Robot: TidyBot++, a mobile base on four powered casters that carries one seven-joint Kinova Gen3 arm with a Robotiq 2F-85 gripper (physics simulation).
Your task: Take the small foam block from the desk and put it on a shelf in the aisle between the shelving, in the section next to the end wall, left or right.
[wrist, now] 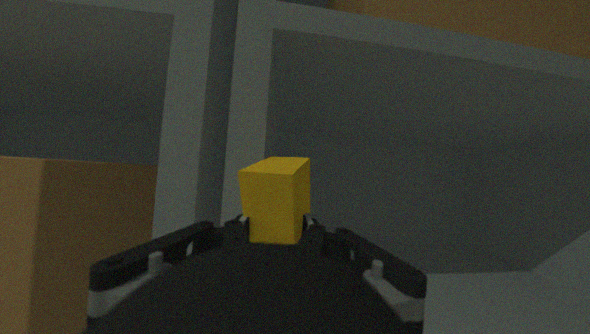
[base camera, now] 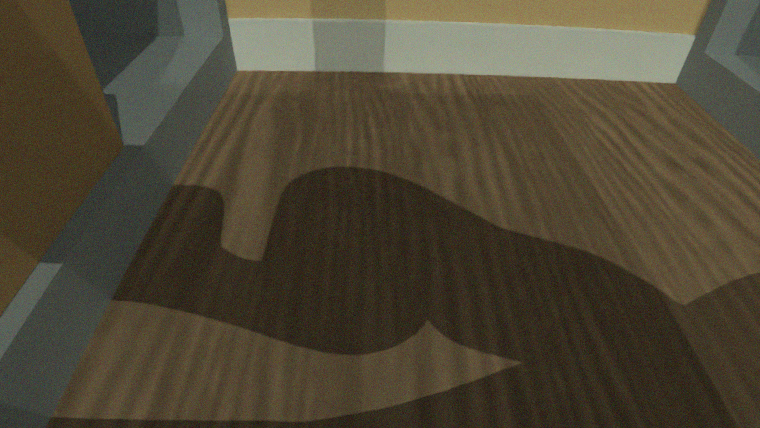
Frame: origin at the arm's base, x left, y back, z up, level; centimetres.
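Where they show: gripper, between the fingertips: (wrist: pixel 277 221).
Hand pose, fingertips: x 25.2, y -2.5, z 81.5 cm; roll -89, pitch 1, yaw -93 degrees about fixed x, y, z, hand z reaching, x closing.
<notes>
Things, the pixels of their centre, and the offset from my fingertips. "pt": a spot on its surface instead. Level surfaces: height alone.
- small yellow foam block, middle of its body: (wrist: pixel 281 207) dz +1.5, dx -0.6, dy -0.2 cm
- brown box, a spot on its surface: (base camera: pixel 47 132) pt dz -106.1, dx +1.0, dy -39.5 cm
- wooden floor, height of its surface: dz -121.2 cm
The small yellow foam block (wrist: pixel 272 205) is held upright between the fingertips of my gripper (wrist: pixel 277 221), which is shut on it. The block and gripper are in front of grey shelving (wrist: pixel 247 105) in the wrist view. Two grey uprights stand side by side behind and left of the block, with a shelf bay on each side of them. How far the block is from the shelving is hard to tell. In the base view, grey shelving shows at the left (base camera: pixel 117 212) and at the right (base camera: pixel 717 90). The gripper does not show there.
The tan end wall (base camera: pixel 531 11) with its white baseboard (base camera: pixel 505 50) crosses the aisle ahead. A brown box (base camera: pixel 47 132) is in the left shelving. In the wrist view, one box (wrist: pixel 95 215) is at lower left and another brown surface (wrist: pixel 490 22) at upper right. Shadows cross the wooden floor (base camera: pixel 452 138).
</notes>
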